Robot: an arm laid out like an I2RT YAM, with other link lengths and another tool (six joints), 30 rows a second.
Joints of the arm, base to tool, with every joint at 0 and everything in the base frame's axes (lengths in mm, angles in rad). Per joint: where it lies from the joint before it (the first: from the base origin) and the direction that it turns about. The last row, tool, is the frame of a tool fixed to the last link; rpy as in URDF.
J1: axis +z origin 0 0 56.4
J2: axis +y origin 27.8 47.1 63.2
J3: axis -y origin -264 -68.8 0
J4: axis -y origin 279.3 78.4 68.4
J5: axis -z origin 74 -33.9 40.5
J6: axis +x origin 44.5 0 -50.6
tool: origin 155 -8 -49 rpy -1.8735 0.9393 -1.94
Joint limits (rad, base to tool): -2.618..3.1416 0..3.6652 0..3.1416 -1.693..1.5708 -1.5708..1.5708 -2.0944..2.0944
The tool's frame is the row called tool.
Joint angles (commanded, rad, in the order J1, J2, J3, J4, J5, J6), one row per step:
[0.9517, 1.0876, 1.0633, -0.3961, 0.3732, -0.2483]
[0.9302, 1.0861, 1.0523, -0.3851, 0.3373, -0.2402]
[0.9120, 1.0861, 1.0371, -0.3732, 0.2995, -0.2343]
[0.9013, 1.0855, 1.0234, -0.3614, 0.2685, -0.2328]
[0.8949, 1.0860, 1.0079, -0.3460, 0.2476, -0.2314]
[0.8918, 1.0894, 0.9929, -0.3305, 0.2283, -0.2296]
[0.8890, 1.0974, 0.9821, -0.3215, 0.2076, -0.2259]
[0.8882, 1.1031, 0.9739, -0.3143, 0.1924, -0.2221]
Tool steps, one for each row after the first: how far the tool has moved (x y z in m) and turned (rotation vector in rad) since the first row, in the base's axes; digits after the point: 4 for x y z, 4 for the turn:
[0.0025, 0.0006, -0.0040, 0.0162, 0.0149, 0.0082]
[0.0039, 0.0022, -0.0104, 0.0274, 0.0322, 0.0222]
[0.0038, 0.0047, -0.0154, 0.0352, 0.0439, 0.0391]
[0.0039, 0.0070, -0.0207, 0.0411, 0.0519, 0.0512]
[0.0033, 0.0102, -0.0267, 0.0450, 0.0610, 0.0649]
[0.0023, 0.0137, -0.0338, 0.0456, 0.0763, 0.0790]
[0.0011, 0.0166, -0.0390, 0.0472, 0.0879, 0.0902]

